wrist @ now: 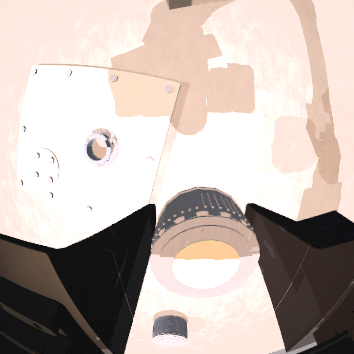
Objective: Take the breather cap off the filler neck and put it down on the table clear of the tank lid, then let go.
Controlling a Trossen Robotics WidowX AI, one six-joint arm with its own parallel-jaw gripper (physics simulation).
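Places are measured from the arm's base along level axes (x back, y right, z up), in millimetres.
Pixels of known places: gripper, fingertip midpoint: (201,211).
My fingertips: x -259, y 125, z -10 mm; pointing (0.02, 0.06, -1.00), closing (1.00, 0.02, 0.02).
Behind a point stands the place of what it marks.
The breather cap (204,227) @(x -262, y 133, z 21 mm), dark and ribbed with a pale, wide ring-shaped top, is held between the two black fingers of my gripper (201,211) @(x -259, y 125, z -10 mm), which is shut on it. The white tank lid (70,110) @(x -420, y 197, z -151 mm), with bolts along its edges, lies at the left, below the gripper's height. The filler neck (101,147) stands open on the lid as a shiny round metal collar. The held cap shows to the right of the lid's right edge, over the table (225,155) @(x -206, y 133, z -166 mm). The cap appears raised above the table; its exact height is hard to tell.
A small dark ribbed cap (170,328) @(x -277, y -223, z -128 mm) with a pale top stands on the table at the bottom of the view, seen between the fingers. A small round bolted plate (44,167) @(x -475, y 117, z -148 mm) is on the lid's left part. Shadows of the arm fall across the table and the lid's upper right corner.
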